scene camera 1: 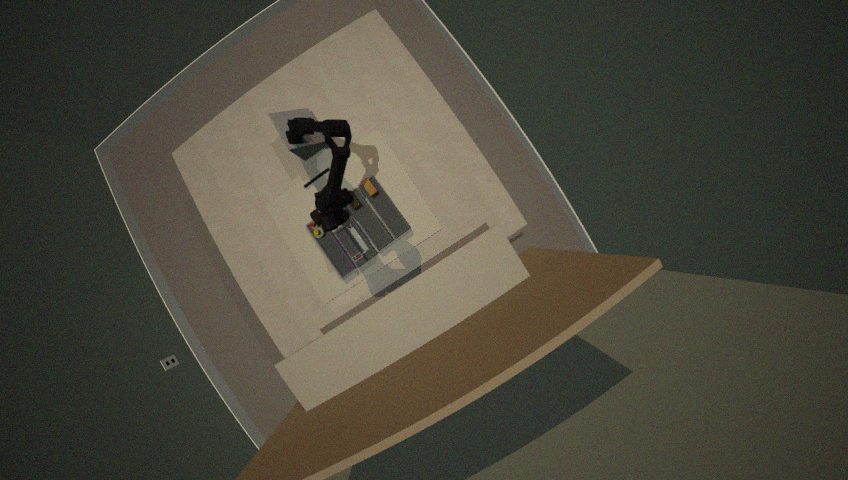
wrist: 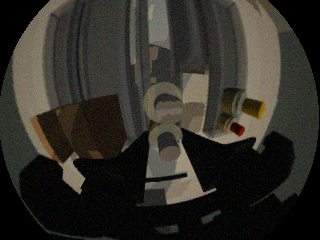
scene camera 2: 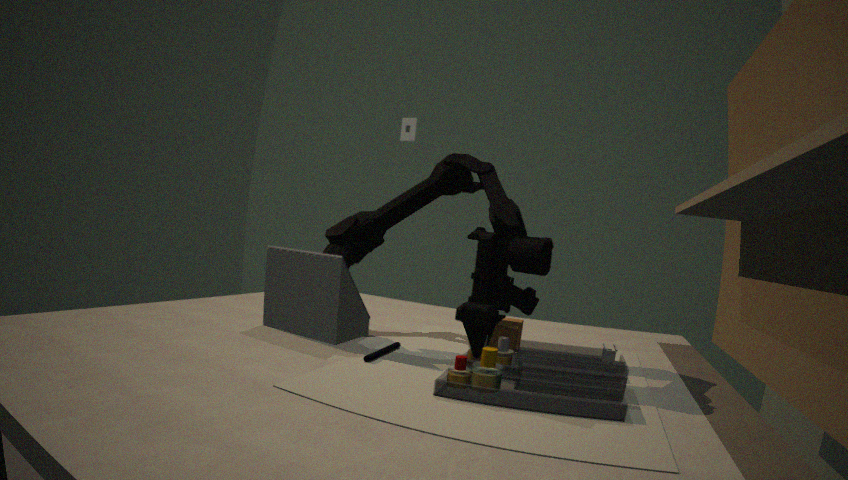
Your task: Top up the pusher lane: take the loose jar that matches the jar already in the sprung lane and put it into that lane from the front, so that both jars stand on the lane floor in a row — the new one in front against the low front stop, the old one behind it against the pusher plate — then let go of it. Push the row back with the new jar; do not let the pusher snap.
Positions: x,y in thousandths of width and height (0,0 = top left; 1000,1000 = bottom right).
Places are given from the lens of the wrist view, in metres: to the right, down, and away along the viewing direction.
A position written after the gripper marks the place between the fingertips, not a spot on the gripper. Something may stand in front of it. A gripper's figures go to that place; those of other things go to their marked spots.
gripper (wrist: 514,552): 0.01, 0.02, 0.10
brown cardboard box (wrist: 295,535): -0.05, 0.01, 0.05
brown cardboard box (wrist: 148,527): -0.14, 0.01, 0.05
